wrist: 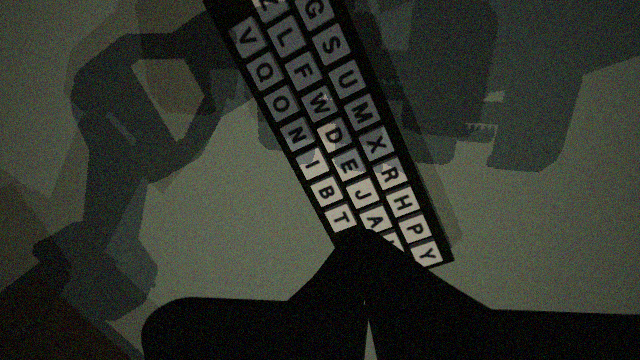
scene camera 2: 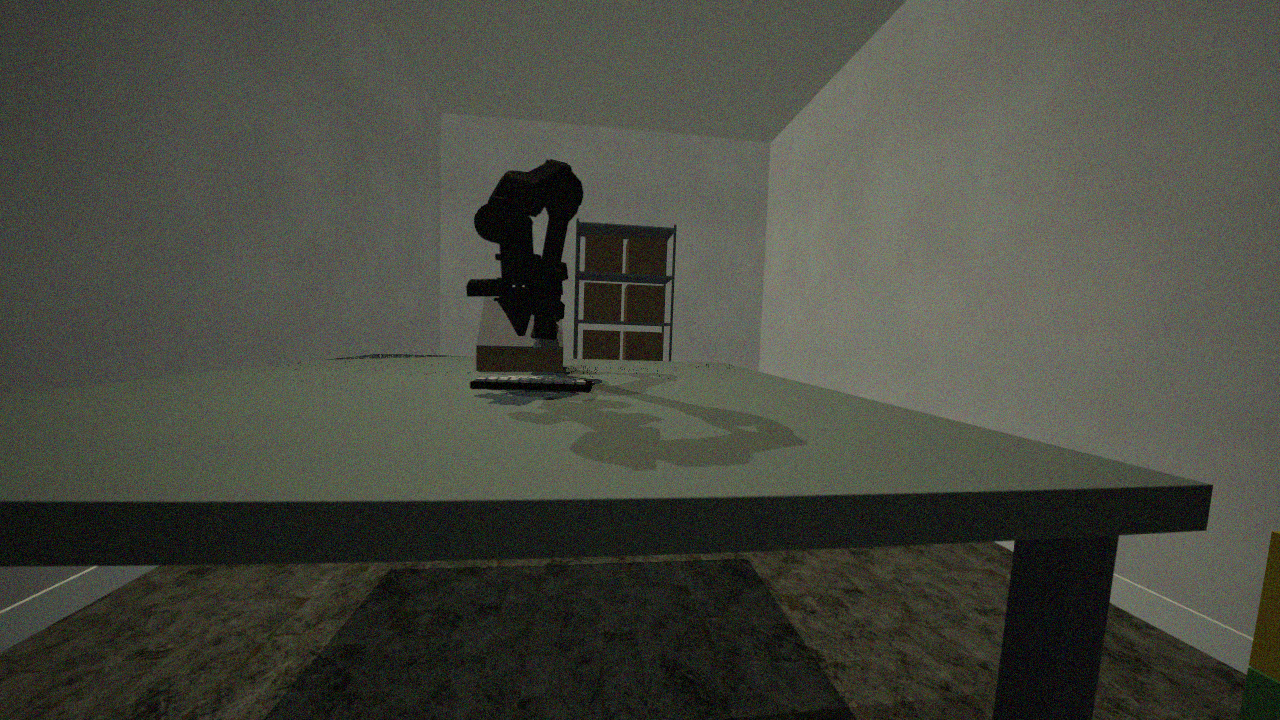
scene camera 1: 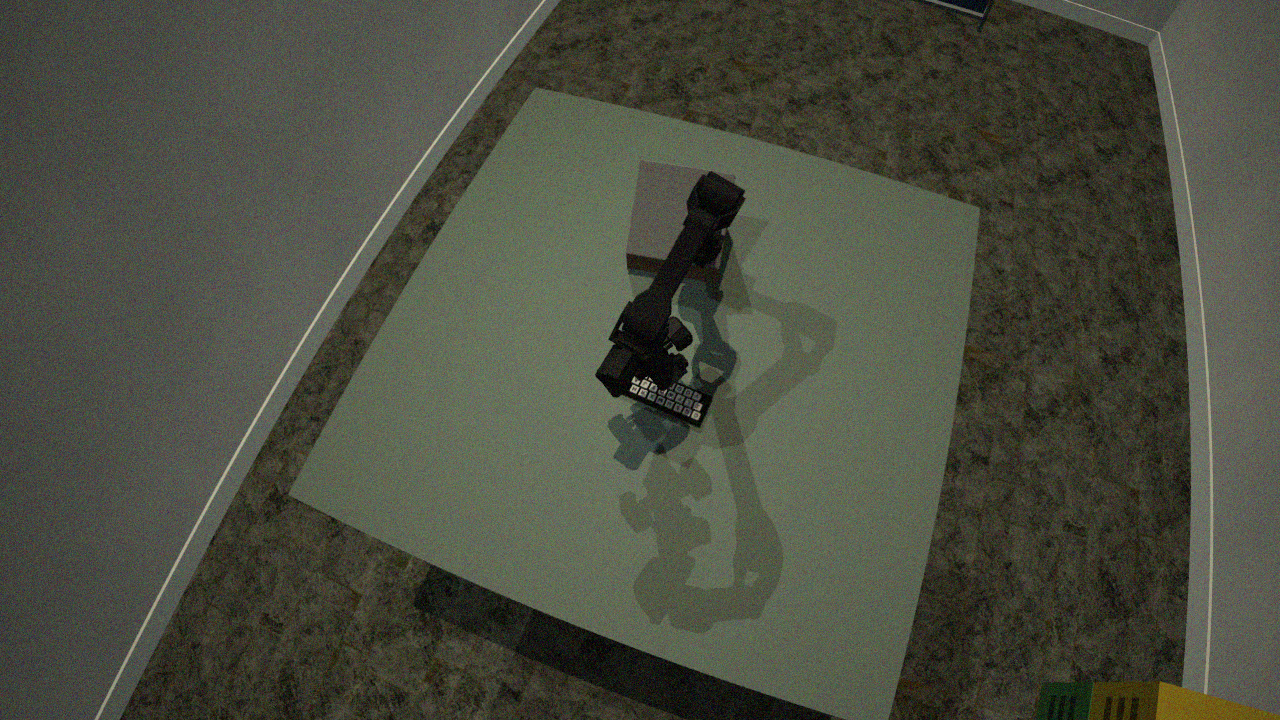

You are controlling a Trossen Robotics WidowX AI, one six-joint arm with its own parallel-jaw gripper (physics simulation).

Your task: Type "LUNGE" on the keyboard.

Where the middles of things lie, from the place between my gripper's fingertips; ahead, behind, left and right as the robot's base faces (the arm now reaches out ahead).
My gripper is now 9 cm above the black keyboard [scene camera 1: 685, 403] and 2 cm to the right of it.
